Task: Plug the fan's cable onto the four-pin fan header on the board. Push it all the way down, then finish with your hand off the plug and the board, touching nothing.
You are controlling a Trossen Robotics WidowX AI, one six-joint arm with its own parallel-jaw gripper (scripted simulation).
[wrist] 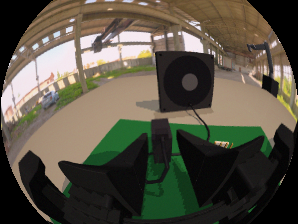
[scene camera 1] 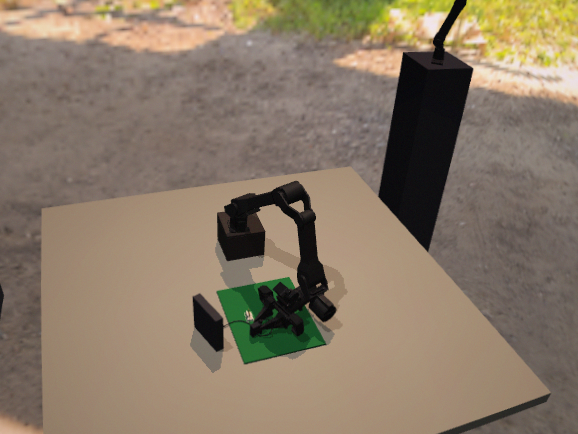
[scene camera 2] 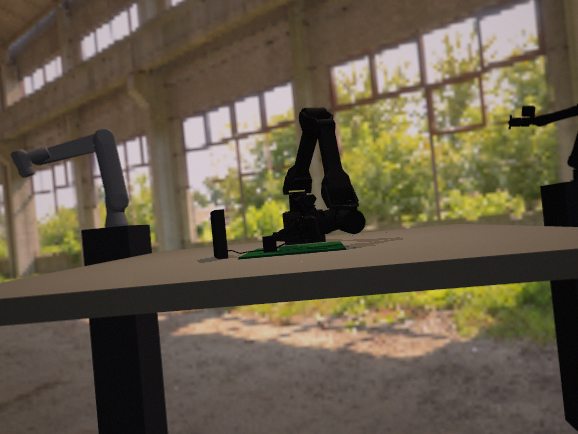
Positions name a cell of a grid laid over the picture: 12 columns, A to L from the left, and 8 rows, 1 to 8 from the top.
Observation:
In view: the gripper (scene camera 1: F7) and a black fan (scene camera 1: E6).
The gripper shows as well in the wrist view (wrist: G5) and in scene camera 2 (scene camera 2: F5). The black fan also shows in the wrist view (wrist: H3).

